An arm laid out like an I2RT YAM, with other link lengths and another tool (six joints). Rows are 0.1 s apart.
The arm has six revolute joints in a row. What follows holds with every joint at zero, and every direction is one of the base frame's.
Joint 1 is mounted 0.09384 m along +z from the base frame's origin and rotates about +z.
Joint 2 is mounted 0.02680 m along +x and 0.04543 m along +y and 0.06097 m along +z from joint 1 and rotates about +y.
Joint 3 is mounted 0.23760 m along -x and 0.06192 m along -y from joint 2 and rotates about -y.
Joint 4 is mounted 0.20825 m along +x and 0.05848 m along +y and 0.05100 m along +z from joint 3 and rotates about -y.
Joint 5 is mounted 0.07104 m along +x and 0.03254 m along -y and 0.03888 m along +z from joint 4 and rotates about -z.
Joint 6 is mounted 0.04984 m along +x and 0.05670 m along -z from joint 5 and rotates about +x.
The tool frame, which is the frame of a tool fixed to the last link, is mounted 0.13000 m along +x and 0.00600 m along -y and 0.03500 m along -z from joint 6; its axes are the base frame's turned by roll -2.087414, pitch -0.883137 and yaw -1.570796 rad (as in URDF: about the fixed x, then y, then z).
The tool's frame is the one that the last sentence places.
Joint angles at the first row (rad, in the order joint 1, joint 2, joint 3, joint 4, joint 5, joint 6):
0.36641 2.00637 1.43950 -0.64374 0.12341 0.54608
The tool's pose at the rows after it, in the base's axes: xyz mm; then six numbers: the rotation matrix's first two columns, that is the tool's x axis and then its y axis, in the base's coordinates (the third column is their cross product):
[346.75 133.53 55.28 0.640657 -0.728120 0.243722 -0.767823 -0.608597 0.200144]
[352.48 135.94 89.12 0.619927 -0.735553 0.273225 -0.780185 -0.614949 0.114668]
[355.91 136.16 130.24 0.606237 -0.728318 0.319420 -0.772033 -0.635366 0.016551]
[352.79 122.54 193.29 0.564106 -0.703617 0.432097 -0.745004 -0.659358 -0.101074]
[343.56 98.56 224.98 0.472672 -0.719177 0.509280 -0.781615 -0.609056 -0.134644]
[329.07 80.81 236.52 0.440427 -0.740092 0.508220 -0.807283 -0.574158 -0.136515]
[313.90 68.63 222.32 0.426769 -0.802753 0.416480 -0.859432 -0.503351 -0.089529]
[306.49 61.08 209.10 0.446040 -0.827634 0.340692 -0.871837 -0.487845 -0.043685]
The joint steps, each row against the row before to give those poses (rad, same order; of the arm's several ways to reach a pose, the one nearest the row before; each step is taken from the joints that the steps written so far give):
0.00227 -0.01906 0.00228 -0.00495 -0.01031 -0.07592
0.00041 -0.09843 0.00000 -0.00764 -0.00037 -0.00112
-0.00002 -0.11825 0.00000 -0.00723 0.00037 -0.02825
-0.00496 -0.18578 0.00000 -0.02327 0.03967 -0.07630
-0.00264 -0.10454 -0.00002 -0.04311 0.10226 -0.00112
-0.03093 -0.06447 -0.00037 -0.06524 0.00799 0.01028
-0.05796 0.00381 -0.00040 -0.08811 -0.05300 0.07708
-0.06565 0.02024 -0.00265 -0.04462 -0.08472 0.00187

